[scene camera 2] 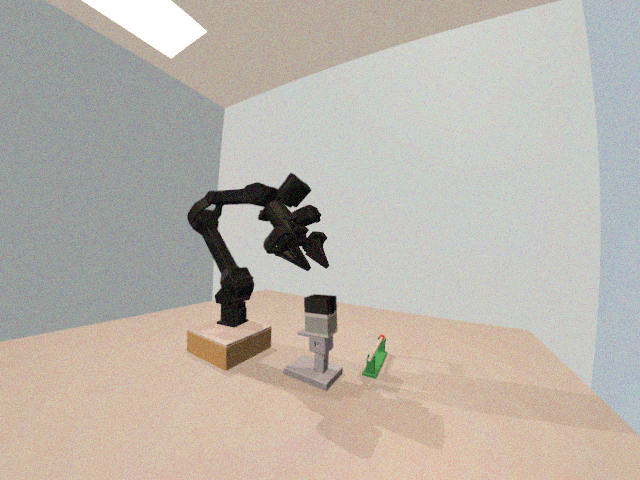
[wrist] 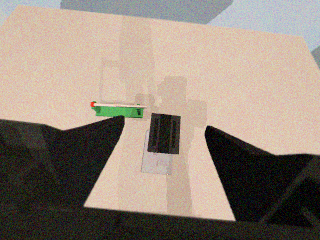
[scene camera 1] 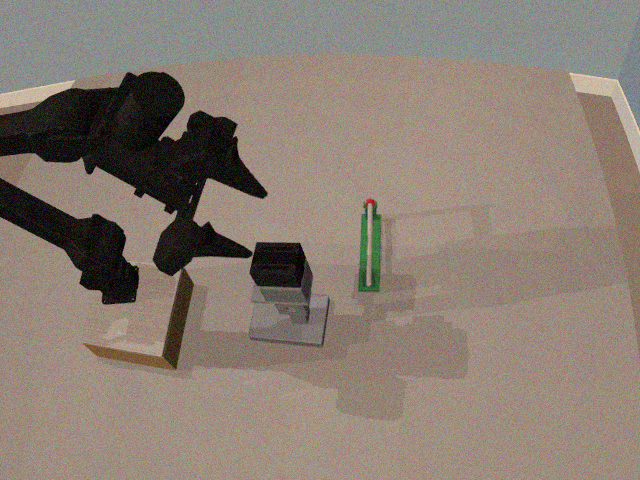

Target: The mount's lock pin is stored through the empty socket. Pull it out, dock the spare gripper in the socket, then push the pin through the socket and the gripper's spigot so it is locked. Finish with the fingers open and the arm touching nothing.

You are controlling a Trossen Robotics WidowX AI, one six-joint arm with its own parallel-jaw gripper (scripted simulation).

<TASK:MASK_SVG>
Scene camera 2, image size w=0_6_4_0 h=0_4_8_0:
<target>my gripper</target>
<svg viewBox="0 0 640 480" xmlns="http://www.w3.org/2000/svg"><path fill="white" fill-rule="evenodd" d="M280 214L273 222L274 229L263 241L263 248L267 254L279 256L309 271L311 267L299 246L302 246L303 250L307 252L306 255L324 268L328 268L329 263L323 249L323 243L327 236L323 232L312 232L306 237L306 233L309 231L306 226L320 221L321 213L319 213L318 209L312 205L306 205L292 213L286 210L285 213Z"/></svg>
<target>spare gripper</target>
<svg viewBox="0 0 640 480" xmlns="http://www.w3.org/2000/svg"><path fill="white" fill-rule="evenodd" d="M304 298L305 334L325 338L335 334L338 331L336 296L312 295Z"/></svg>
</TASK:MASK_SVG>
